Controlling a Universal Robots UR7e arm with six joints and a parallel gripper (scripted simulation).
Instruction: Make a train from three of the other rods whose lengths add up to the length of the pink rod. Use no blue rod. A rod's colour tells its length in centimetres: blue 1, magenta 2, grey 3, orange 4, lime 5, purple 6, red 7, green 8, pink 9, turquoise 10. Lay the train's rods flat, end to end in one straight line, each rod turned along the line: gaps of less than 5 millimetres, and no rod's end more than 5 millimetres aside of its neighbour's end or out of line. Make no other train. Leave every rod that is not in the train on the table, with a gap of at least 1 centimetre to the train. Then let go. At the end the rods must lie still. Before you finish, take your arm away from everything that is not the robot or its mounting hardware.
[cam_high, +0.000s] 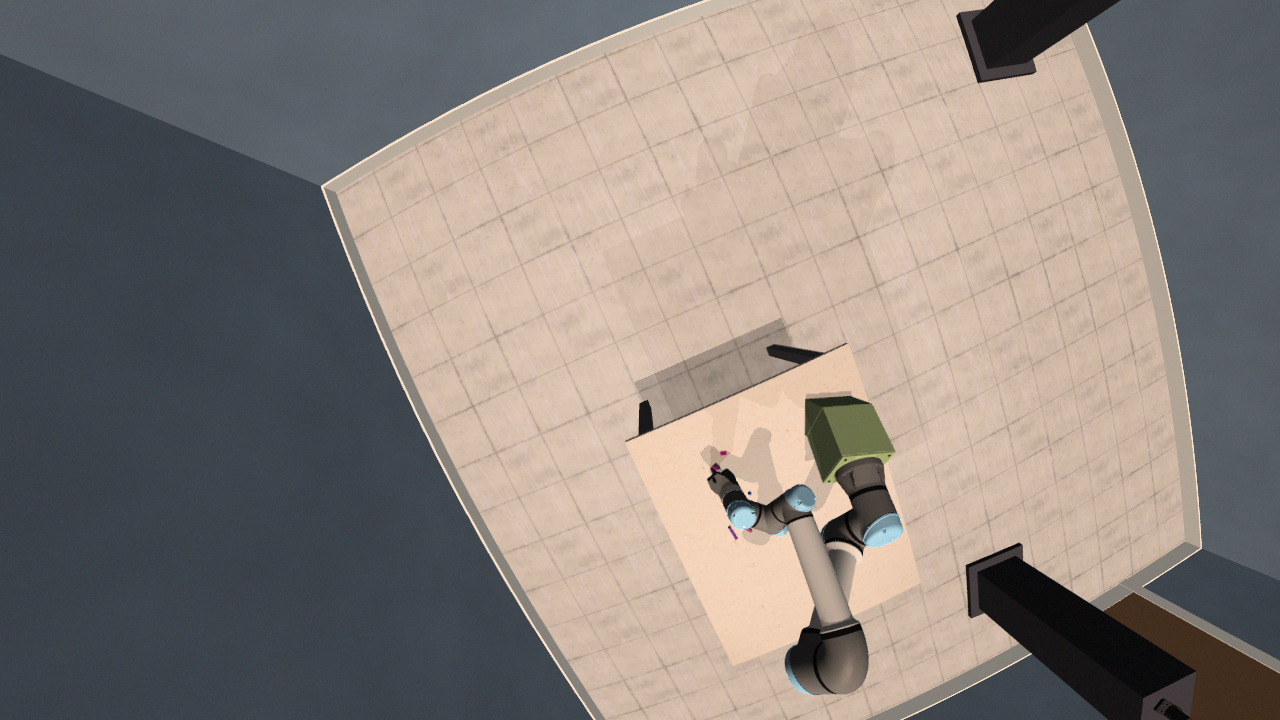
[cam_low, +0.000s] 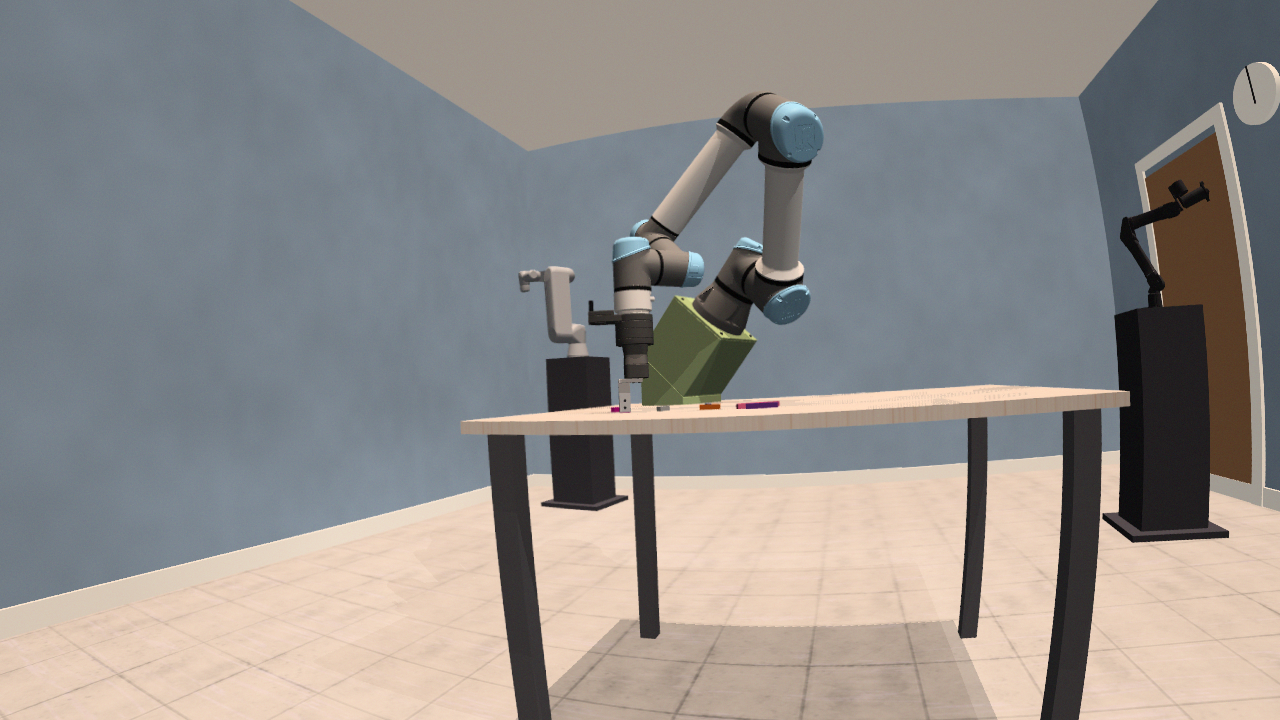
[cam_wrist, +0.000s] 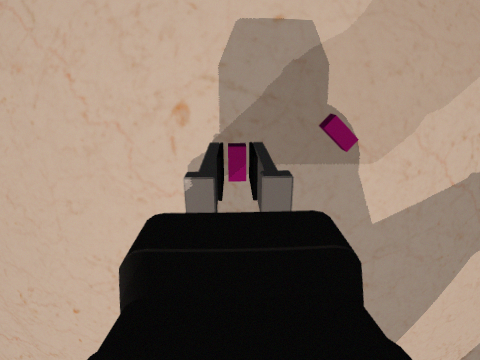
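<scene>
Now: the grey rod 70 mm to the left of my hand, 30 mm behind it and 10 mm below it. From my hand the other things lie so: orange rod 160 mm to the left, 40 mm behind, 10 mm below; then small blue rod 140 mm to the left, 100 mm behind, 10 mm below; then pink rod 260 mm to the left, 40 mm behind, 10 mm below.
</scene>
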